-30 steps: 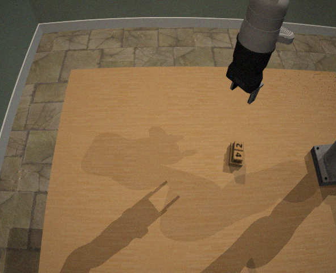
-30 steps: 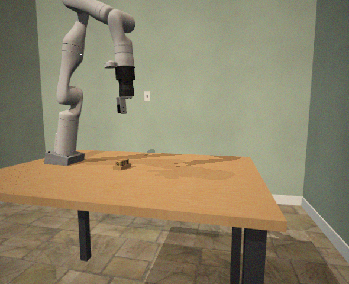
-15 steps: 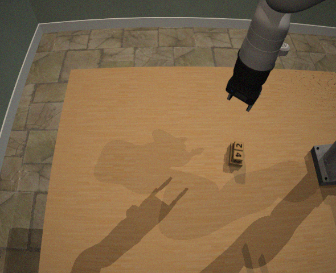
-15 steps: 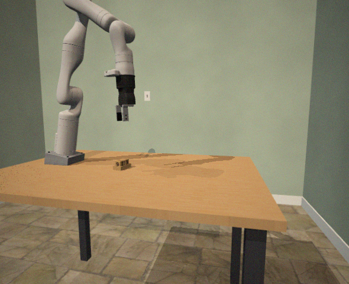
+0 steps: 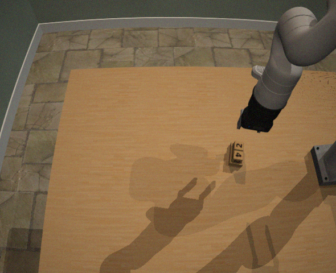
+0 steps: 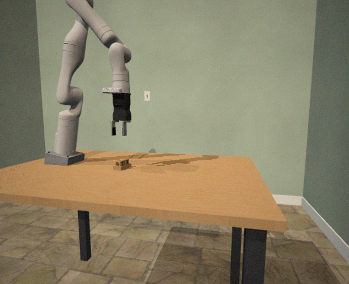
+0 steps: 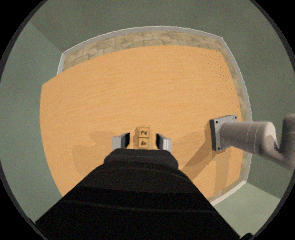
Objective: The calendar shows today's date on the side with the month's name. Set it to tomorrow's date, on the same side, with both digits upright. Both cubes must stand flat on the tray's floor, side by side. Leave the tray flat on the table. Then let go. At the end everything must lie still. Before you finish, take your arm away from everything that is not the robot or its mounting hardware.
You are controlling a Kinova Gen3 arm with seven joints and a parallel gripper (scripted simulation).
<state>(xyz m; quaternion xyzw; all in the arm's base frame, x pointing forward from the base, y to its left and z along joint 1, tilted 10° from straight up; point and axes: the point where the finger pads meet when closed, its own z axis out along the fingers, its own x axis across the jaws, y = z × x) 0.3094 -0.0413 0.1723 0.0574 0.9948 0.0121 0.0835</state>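
My gripper is now 160 mm above the tray and 20 mm to the right of it.
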